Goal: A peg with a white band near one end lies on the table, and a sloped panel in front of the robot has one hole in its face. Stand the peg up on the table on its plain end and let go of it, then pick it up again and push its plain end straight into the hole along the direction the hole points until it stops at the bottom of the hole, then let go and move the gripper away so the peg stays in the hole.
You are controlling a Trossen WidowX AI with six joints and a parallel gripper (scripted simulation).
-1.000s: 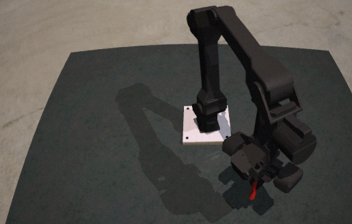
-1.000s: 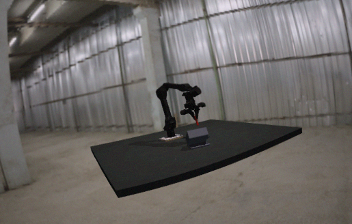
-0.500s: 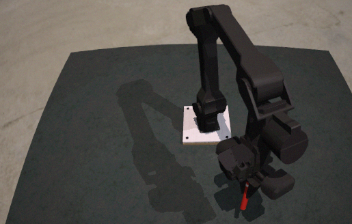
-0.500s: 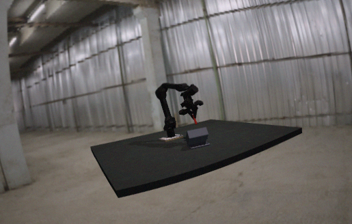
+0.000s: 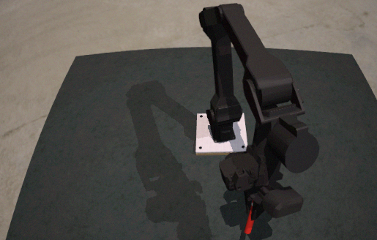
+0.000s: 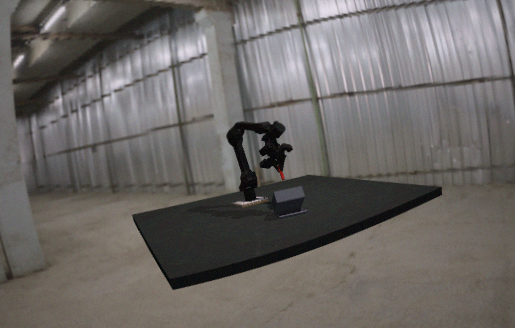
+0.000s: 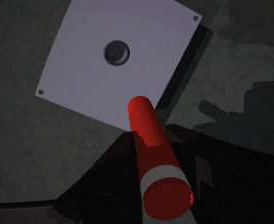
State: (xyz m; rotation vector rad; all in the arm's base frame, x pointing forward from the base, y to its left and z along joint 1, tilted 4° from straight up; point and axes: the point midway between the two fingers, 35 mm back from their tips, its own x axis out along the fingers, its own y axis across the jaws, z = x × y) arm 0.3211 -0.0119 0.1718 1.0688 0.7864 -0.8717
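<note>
My gripper tip is now 9 cm short of the sloped grey panel, 5 cm to the left of it and 12 cm above it. Also, from my gripper tip: red peg: 1 cm behind, 1 cm above.
</note>
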